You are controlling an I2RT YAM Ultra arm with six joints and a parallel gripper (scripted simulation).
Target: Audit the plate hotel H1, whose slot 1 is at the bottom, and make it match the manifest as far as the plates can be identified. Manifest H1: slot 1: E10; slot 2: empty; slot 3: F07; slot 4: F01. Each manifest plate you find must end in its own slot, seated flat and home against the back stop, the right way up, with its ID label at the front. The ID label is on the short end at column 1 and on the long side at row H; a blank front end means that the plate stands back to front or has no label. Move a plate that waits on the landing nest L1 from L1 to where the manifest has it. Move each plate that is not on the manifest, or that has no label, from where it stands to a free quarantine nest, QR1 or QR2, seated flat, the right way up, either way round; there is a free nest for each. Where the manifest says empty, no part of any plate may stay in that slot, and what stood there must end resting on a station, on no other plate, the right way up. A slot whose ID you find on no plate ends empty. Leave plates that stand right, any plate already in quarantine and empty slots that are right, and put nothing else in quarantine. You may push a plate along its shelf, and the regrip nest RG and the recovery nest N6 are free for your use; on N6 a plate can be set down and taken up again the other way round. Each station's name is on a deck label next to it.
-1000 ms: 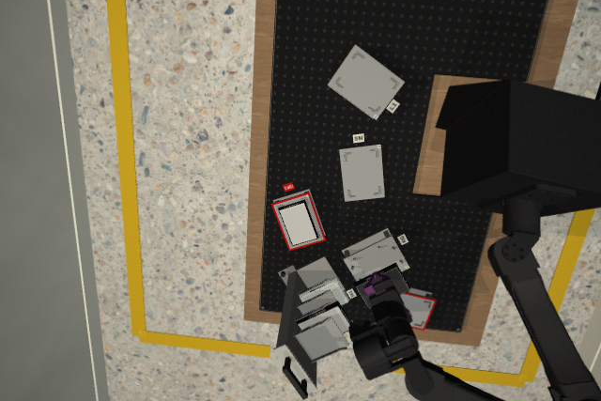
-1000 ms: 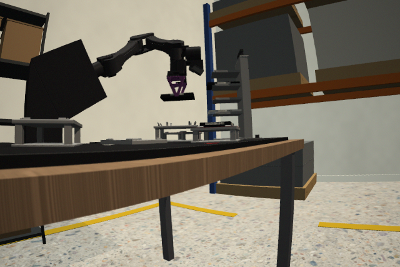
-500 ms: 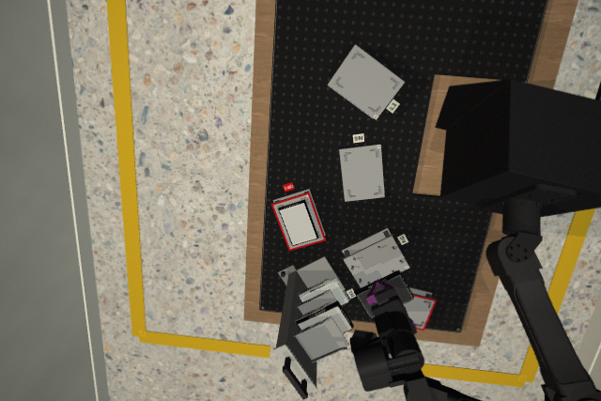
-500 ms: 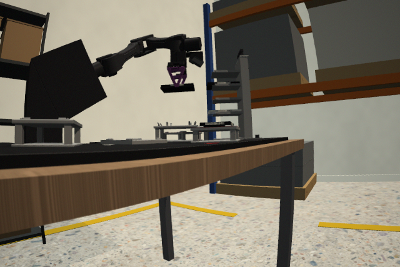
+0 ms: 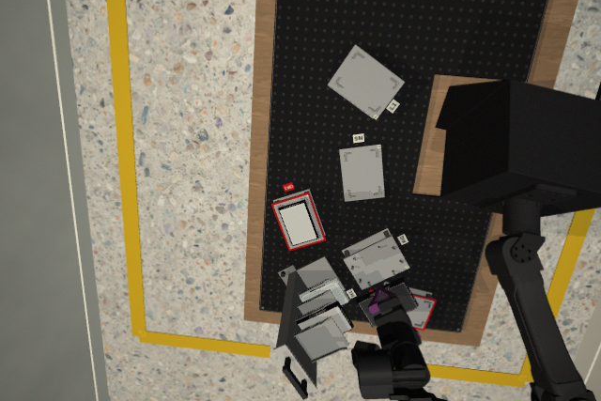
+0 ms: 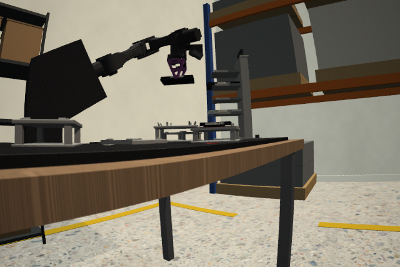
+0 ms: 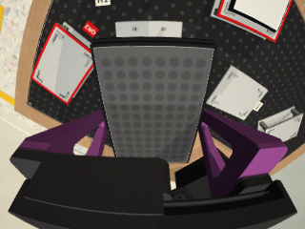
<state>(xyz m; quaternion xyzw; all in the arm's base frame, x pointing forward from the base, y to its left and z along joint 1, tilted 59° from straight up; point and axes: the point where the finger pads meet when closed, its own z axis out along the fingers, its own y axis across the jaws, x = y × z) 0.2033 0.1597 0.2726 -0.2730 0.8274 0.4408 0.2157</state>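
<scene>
My gripper is now 90 mm short of the recovery nest N6, 260 mm to the left of it and 240 mm above it. Round my hand: regrip nest RG (10 mm behind, 190 mm below); then plate hotel H1 (190 mm ahead, 170 mm to the left, 90 mm below); then white well plate (130 mm ahead, 120 mm to the left, 140 mm below).
</scene>
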